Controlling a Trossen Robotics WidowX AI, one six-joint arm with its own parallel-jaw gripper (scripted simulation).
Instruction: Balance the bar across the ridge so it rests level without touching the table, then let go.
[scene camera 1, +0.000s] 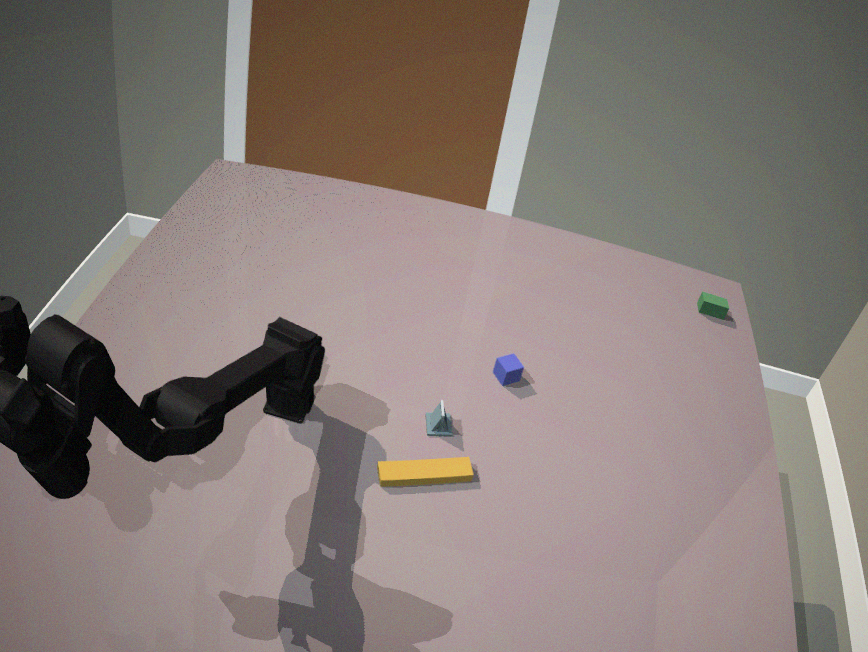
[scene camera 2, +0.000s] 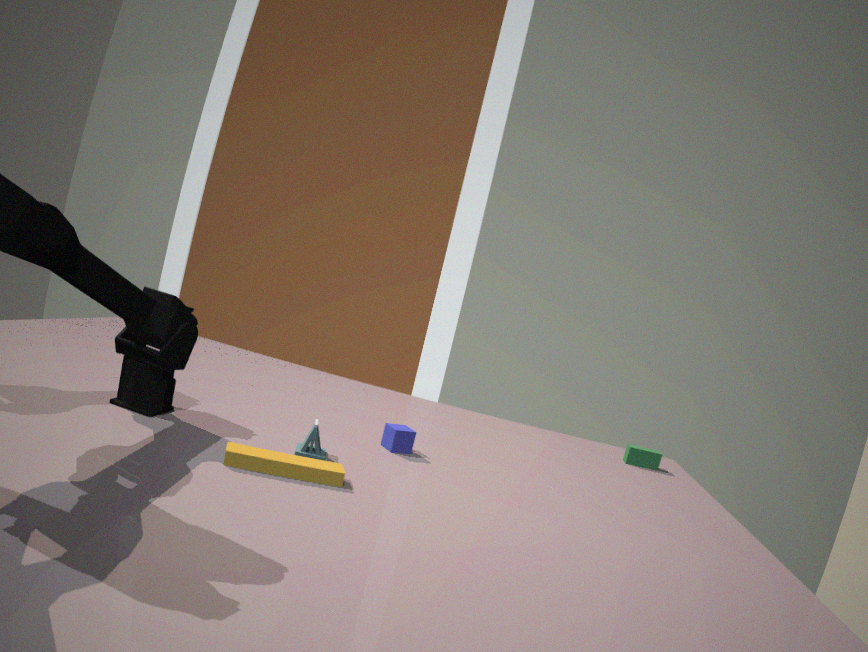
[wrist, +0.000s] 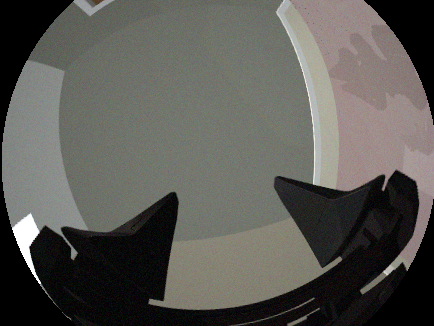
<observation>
My gripper (wrist: 227, 190) is open, with nothing in its grasp. I also see a yellow bar (scene camera 2: 277, 463), a blue cube (scene camera 2: 397, 438) and a green block (scene camera 2: 644, 457).
The yellow bar is seen too in scene camera 1 (scene camera 1: 445, 470). The blue cube also shows in scene camera 1 (scene camera 1: 508, 369). The wrist view misses the yellow bar: it is out of frame. The wrist view misses the blue cube: it is out of frame.
</observation>
